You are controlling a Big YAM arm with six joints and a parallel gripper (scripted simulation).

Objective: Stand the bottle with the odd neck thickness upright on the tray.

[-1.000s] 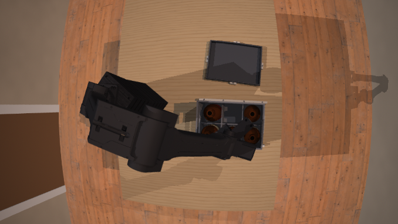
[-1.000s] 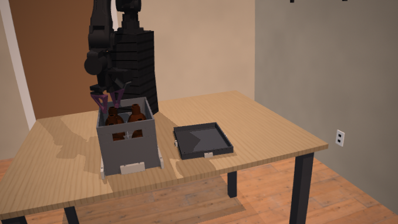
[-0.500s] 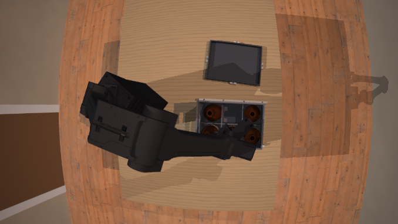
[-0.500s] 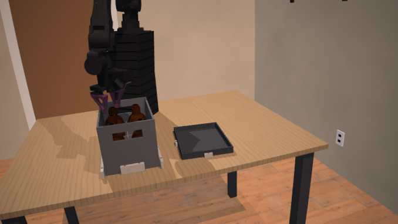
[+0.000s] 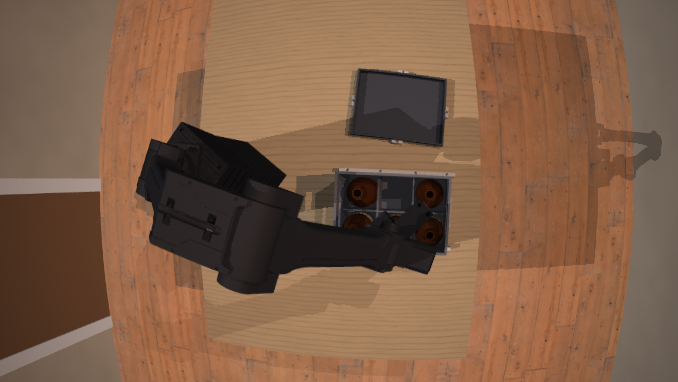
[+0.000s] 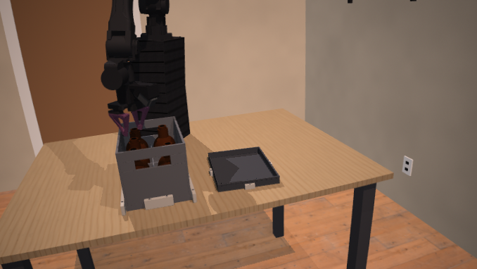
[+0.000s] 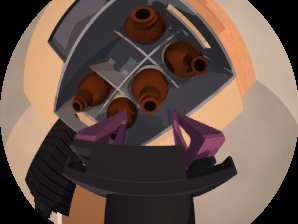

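Now: the grey crate 10 mm behind my hand, 50 mm to the left of it and 110 mm below it. Also, from my hand: dark tray (30 mm behind, 320 mm to the left, 180 mm below).
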